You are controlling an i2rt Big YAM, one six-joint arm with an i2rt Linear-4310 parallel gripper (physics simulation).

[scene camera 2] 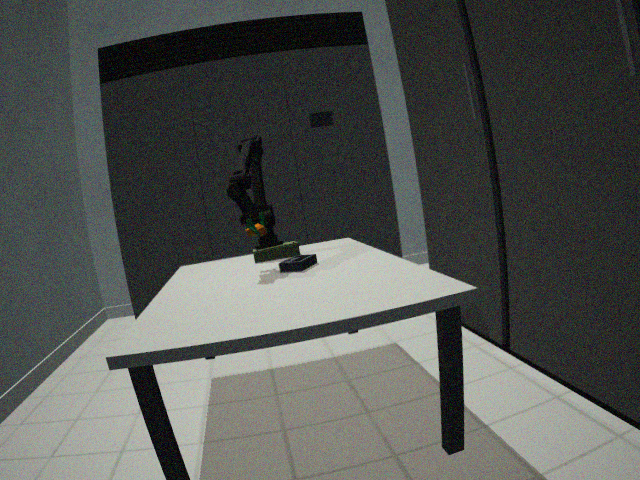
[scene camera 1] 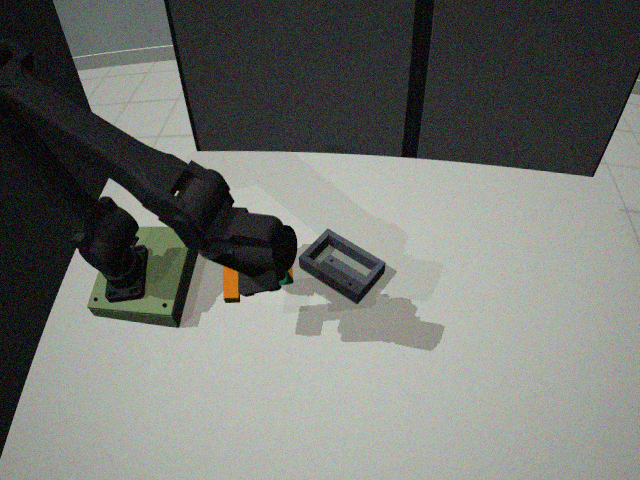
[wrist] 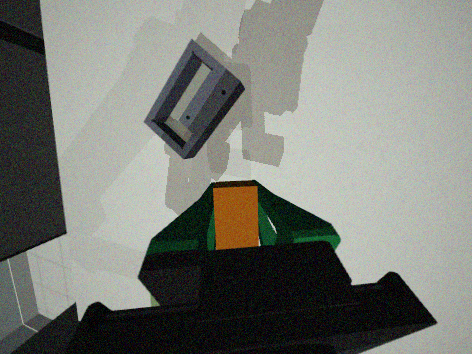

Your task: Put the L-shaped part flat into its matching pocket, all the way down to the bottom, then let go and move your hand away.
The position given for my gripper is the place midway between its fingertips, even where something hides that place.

Observation:
My gripper (scene camera 1: 289, 273) holds an orange L-shaped part (wrist: 235, 202), clear of everything else.
My gripper also shows in the wrist view (wrist: 233, 187).

